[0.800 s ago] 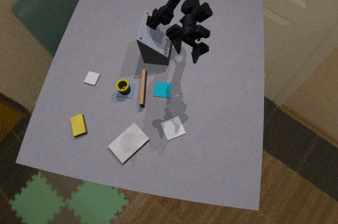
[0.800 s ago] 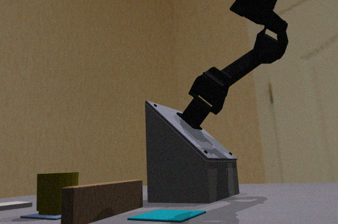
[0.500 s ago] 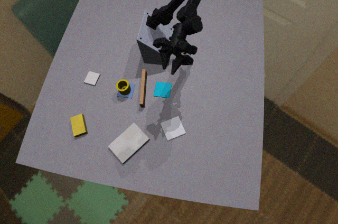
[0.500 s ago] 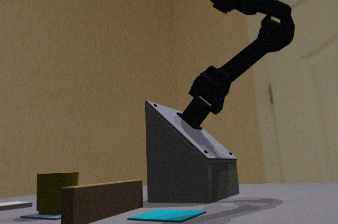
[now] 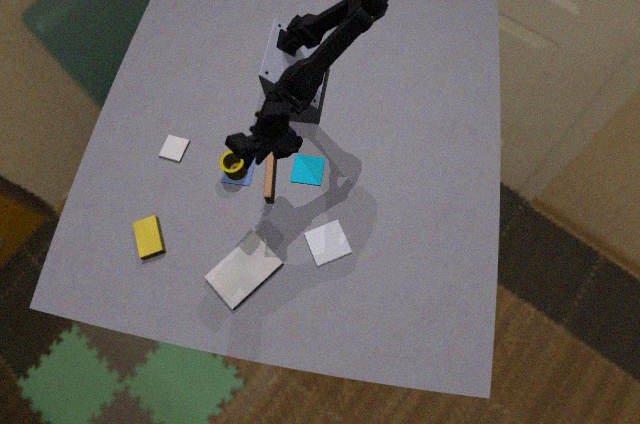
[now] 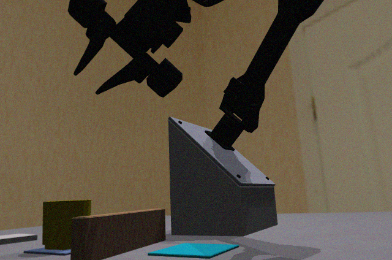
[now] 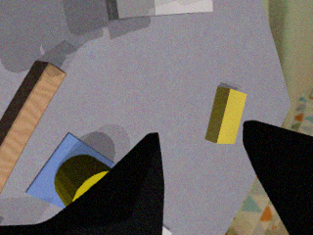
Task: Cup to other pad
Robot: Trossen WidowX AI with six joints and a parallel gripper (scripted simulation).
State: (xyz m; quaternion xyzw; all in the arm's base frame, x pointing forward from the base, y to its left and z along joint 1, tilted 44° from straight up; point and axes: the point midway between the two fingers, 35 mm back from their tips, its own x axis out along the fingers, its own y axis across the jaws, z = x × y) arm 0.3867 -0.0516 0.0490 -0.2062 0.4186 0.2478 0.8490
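Now: the yellow cup 19 cm below my gripper tip, 11 cm to the right of it and 8 cm behind it. Round my gripper tip: cyan pad 23 cm below, 10 cm to the left, 10 cm behind; then wooden bar 21 cm below, 9 cm behind.
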